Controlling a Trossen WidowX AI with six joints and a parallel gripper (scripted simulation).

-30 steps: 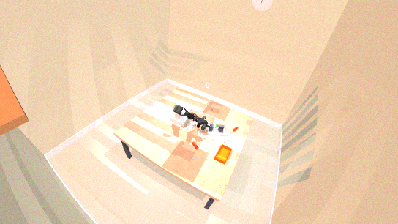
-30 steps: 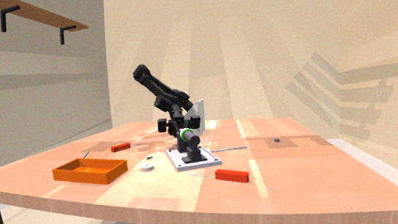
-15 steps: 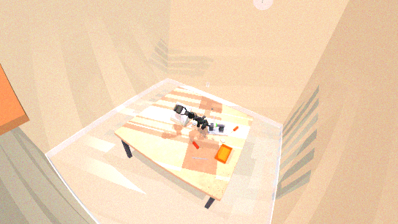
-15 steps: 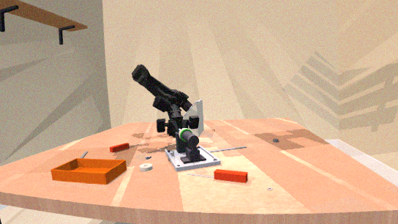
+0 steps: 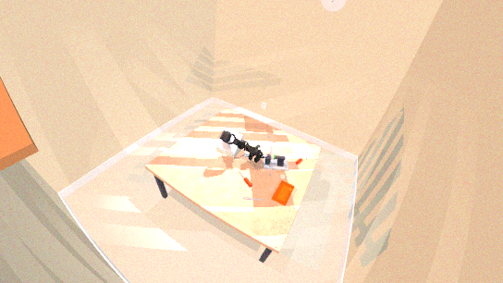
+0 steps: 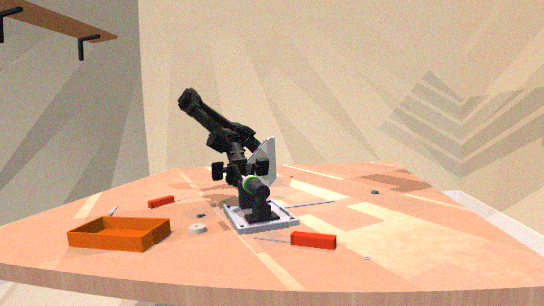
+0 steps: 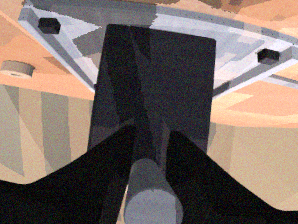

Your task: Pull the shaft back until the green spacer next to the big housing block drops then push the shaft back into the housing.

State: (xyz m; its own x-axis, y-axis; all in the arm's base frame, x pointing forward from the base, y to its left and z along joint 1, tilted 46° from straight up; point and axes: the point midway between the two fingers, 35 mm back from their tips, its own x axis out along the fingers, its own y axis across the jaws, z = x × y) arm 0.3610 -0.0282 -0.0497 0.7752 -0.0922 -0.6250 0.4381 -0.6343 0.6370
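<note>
Now: gripper tip 80 mm short of the green spacer, 40 mm to the right of it and 20 mm below it. The rest, counted from my gripper tip: white spacer (220 mm ahead, 70 mm to the right, 60 mm below); then orange tray (290 mm ahead, 240 mm to the right, 50 mm below); then shaft (30 mm ahead, 10 mm to the left, 20 mm above).
</note>
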